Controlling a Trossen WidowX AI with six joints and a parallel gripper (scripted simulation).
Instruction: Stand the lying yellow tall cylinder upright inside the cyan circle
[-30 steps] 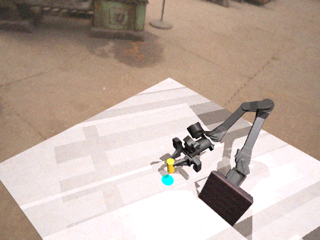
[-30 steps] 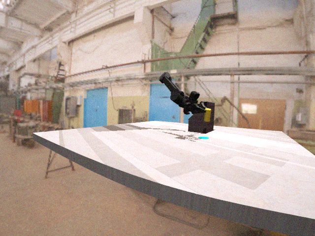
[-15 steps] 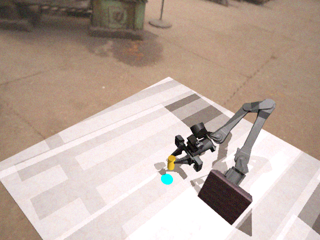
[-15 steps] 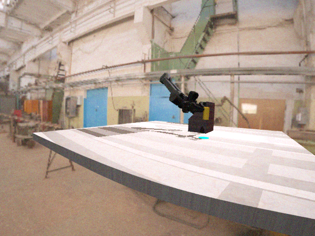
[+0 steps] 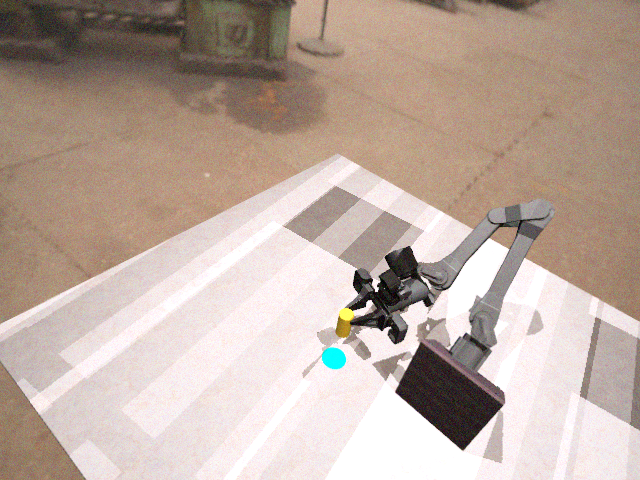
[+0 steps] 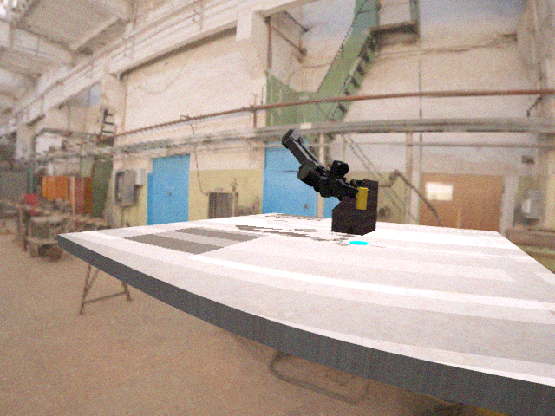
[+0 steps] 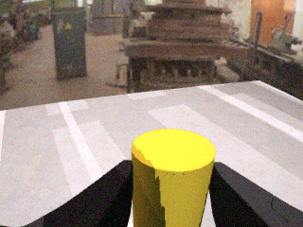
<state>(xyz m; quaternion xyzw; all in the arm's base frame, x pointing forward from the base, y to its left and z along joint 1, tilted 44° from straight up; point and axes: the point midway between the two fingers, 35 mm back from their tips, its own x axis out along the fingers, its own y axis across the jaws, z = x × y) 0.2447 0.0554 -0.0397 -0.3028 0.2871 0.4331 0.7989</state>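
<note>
My gripper tip is 160 mm above the cyan circle. From my gripper tip the other things lie so: yellow cylinder 20 mm below.
</note>
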